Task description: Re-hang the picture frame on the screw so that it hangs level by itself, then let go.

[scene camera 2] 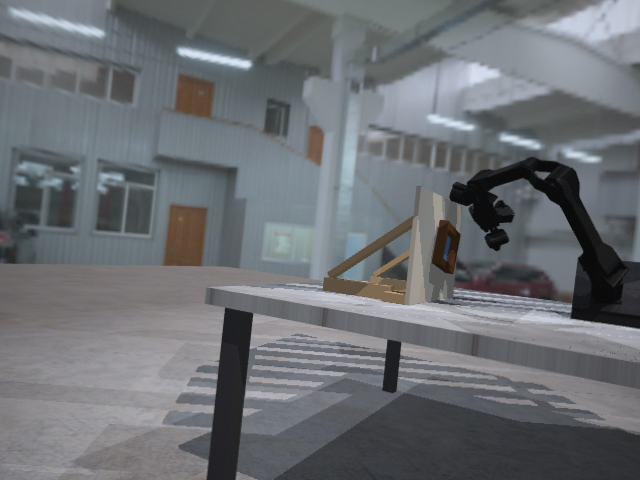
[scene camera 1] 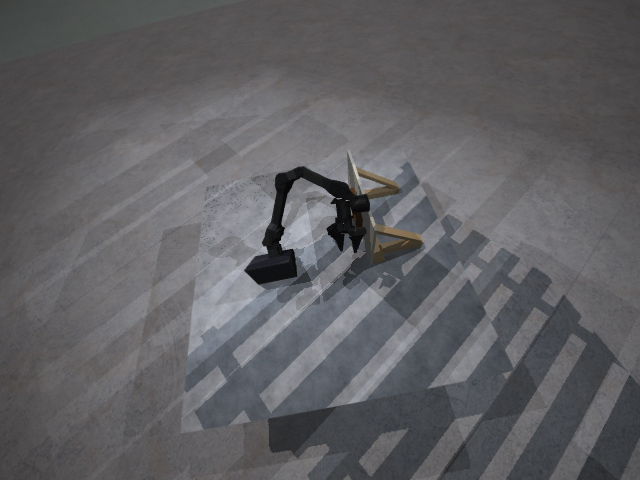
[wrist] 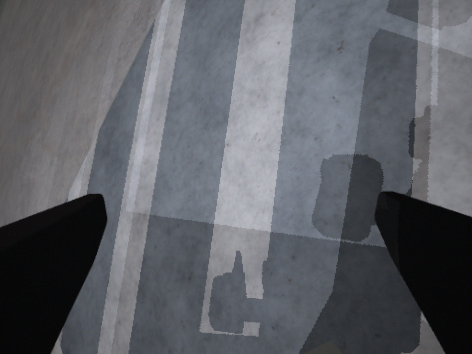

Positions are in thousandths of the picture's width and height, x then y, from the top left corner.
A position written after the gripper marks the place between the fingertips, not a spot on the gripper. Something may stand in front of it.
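Observation:
A pale upright board (scene camera 2: 666, 589) is part of the scene, and so is the gripper (scene camera 2: 770, 503), which is open and holds nothing. Scene camera 1 shows the gripper (scene camera 1: 545, 526) too, and the wrist view also shows the gripper (wrist: 514, 583).

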